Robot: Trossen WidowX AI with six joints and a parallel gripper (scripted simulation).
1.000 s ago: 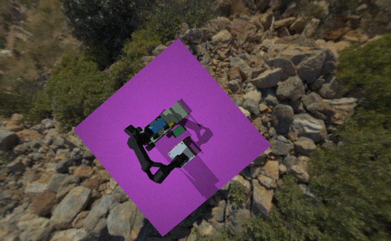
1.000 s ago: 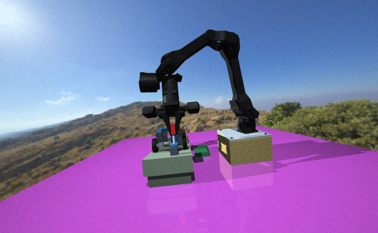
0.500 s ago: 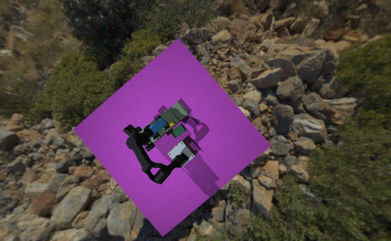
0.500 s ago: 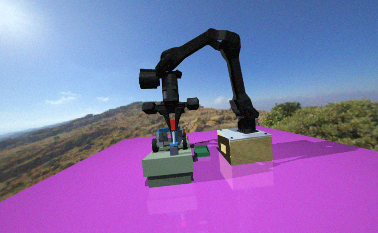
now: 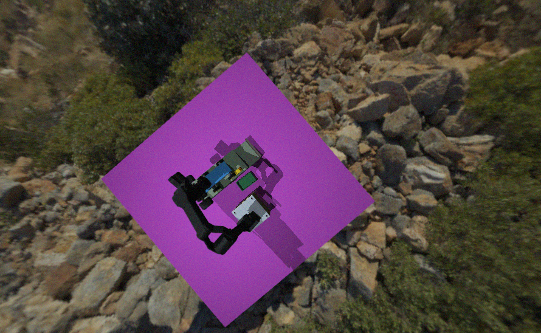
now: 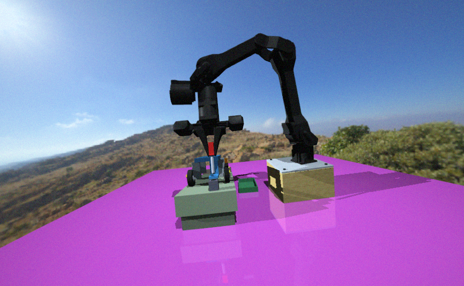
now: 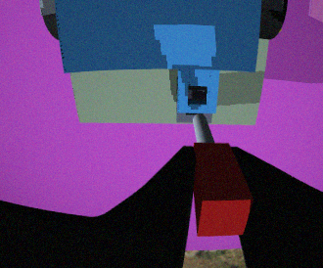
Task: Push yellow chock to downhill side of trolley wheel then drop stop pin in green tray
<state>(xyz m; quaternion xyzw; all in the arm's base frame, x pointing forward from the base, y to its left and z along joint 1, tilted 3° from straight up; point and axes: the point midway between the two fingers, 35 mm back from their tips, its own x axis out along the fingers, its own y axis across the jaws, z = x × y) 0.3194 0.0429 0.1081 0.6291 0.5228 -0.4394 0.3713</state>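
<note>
Right now the green tray is 15 cm behind my gripper tip, 18 cm to the right of it and 18 cm below it. Round my gripper tip: grey-green ramp (12 cm to the right, 12 cm below); red-headed stop pin (right at my gripper tip); trolley (12 cm to the right, 6 cm below).
</note>
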